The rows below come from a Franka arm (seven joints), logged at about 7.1 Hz.
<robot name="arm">
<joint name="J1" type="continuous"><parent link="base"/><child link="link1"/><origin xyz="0 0 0.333"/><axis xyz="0 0 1"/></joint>
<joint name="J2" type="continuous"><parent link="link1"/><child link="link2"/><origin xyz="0 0 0" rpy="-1.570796 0 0"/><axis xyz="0 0 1"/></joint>
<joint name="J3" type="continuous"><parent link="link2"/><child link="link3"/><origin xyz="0 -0.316 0" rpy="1.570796 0 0"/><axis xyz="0 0 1"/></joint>
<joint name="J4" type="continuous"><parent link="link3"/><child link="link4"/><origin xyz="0.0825 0 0" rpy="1.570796 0 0"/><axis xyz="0 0 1"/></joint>
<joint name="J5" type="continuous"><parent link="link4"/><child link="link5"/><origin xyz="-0.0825 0.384 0" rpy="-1.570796 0 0"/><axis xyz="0 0 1"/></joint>
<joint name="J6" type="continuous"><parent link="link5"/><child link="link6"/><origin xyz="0 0 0" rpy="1.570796 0 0"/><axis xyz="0 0 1"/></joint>
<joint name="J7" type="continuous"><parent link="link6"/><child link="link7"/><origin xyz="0.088 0 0" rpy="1.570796 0 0"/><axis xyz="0 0 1"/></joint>
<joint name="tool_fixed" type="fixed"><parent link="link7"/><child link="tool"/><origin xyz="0 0 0.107"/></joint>
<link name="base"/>
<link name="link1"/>
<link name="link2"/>
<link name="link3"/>
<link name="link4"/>
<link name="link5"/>
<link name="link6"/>
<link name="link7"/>
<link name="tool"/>
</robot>
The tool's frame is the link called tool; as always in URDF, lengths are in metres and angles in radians. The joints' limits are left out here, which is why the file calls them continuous.
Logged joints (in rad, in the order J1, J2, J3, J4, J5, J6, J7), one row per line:
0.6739 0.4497 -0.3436 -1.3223 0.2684 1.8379 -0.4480
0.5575 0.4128 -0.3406 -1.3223 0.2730 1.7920 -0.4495
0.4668 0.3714 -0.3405 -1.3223 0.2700 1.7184 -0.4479
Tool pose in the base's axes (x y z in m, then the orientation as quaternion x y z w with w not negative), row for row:
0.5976 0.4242 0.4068 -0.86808 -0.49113 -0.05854 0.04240
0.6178 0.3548 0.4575 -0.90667 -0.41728 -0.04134 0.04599
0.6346 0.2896 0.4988 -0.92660 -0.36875 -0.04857 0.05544
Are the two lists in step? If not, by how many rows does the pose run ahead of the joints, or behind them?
The pose runs 2 rows behind the joints: the pose in row i belongs to the joints in row i - 2.
